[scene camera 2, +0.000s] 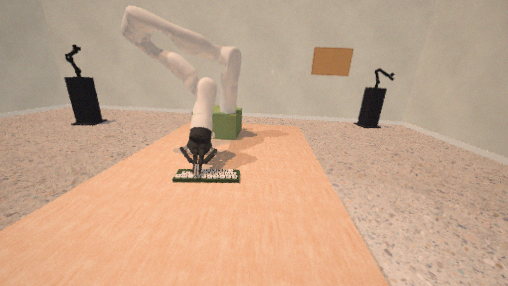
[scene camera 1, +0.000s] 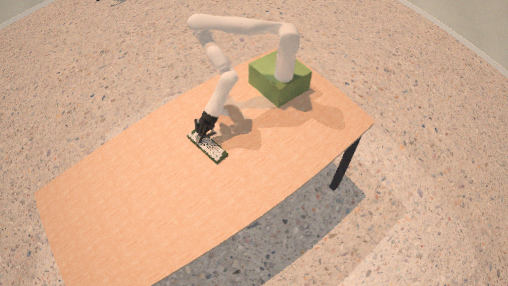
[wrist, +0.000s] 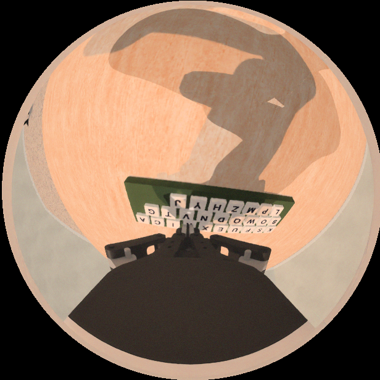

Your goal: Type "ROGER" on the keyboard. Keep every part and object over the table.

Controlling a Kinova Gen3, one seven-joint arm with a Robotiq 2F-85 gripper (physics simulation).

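Seen in the pictures: gripper, between the fingertips: [scene camera 2: 196,176] [scene camera 1: 197,142]; arm's base, origin of its link: [scene camera 2: 227,111] [scene camera 1: 283,75].
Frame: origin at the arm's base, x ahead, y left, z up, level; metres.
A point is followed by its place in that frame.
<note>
A green keyboard [scene camera 1: 217,152] {z -0.122, x 0.488, y 0.017 m} [scene camera 2: 224,176] {z -0.122, x 0.514, y 0.003 m} [wrist: 150,187] with white letter keys lies flat on the wooden table. In the wrist view its letters appear upside down: the G key [wrist: 151,210] is left of the fingers, and the E key [wrist: 221,229] and O key [wrist: 263,221] are to the right. My gripper [scene camera 1: 201,140] {z -0.119, x 0.514, y -0.088 m} [scene camera 2: 197,174] {z -0.119, x 0.514, y -0.088 m} [wrist: 187,231] is shut and empty, pointing down at the keyboard. Its fingertips are at the key between I and X, just below V in the wrist view. They hide that key's letter, and whether they touch or press it cannot be told.
The arm stands on a green block [scene camera 1: 280,90] {z -0.018, x 0.082, y 0.044 m} [scene camera 2: 227,125] {z -0.058, x 0.082, y 0.000 m} at the far end of the table [scene camera 1: 150,200] {z -0.139, x 0.877, y -0.042 m} [scene camera 2: 200,235] {z -0.139, x 0.743, y -0.040 m}. Shadows of the arm fall on the table beside the keyboard. Two black pedestals [scene camera 2: 84,100] [scene camera 2: 372,107] with small arms stand on the floor beyond.
</note>
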